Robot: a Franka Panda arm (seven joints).
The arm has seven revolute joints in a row. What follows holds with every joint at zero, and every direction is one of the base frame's.
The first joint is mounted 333 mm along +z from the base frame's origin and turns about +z.
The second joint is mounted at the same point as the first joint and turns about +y.
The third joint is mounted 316 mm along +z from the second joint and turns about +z.
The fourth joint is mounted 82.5 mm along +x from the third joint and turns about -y.
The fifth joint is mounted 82.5 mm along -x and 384 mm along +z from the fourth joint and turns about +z.
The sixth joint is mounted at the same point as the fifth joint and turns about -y.
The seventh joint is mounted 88 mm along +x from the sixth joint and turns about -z.
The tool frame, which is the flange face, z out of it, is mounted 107 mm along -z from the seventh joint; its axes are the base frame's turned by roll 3.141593, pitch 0 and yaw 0 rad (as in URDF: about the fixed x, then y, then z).
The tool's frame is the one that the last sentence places.
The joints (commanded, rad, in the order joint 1, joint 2, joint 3, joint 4, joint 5, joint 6, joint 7), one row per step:
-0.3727 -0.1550 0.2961 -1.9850 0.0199 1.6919 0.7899
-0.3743 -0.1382 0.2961 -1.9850 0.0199 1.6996 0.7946
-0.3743 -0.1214 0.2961 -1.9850 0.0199 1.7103 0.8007
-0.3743 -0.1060 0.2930 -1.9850 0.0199 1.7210 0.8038
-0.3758 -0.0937 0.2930 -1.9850 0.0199 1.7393 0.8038
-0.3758 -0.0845 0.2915 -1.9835 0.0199 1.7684 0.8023
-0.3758 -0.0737 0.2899 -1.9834 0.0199 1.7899 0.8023
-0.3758 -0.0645 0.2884 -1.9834 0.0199 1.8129 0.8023
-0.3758 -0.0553 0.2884 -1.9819 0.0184 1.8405 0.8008
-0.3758 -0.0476 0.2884 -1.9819 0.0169 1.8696 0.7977
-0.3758 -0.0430 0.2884 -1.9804 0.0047 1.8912 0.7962
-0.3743 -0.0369 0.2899 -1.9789 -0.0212 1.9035 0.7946
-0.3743 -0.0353 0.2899 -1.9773 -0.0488 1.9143 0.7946
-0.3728 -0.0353 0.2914 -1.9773 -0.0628 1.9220 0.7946
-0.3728 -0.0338 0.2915 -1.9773 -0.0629 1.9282 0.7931
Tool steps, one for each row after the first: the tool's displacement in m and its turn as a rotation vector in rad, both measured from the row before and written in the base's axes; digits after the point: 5 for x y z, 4 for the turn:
0.00369 -0.00197 -0.00746 0.0048 0.0079 -0.0061
0.00399 -0.00116 -0.00732 0.0043 0.0049 -0.0058
0.00354 -0.00266 -0.00666 0.0045 0.0035 -0.0060
0.00397 -0.00167 -0.00473 0.0029 -0.0068 -0.0013
0.00497 -0.00162 -0.00174 0.0009 -0.0220 0.0002
0.00402 -0.00169 -0.00373 0.0021 -0.0115 -0.0015
0.00390 -0.00156 -0.00288 0.0013 -0.0144 -0.0015
0.00468 -0.00094 -0.00184 -0.0006 -0.0203 0.0020
0.00433 -0.00085 -0.00163 -0.0011 -0.0217 0.0036
0.00321 -0.00139 0.00010 -0.0117 -0.0177 0.0060
0.00243 -0.00070 -0.00141 -0.0229 -0.0058 0.0142
0.00154 -0.00212 0.00091 -0.0259 -0.0086 0.0105
0.00093 0.00064 0.00071 -0.0135 -0.0065 0.0086
0.00088 -0.00004 -0.00025 0.0001 -0.0047 0.0021

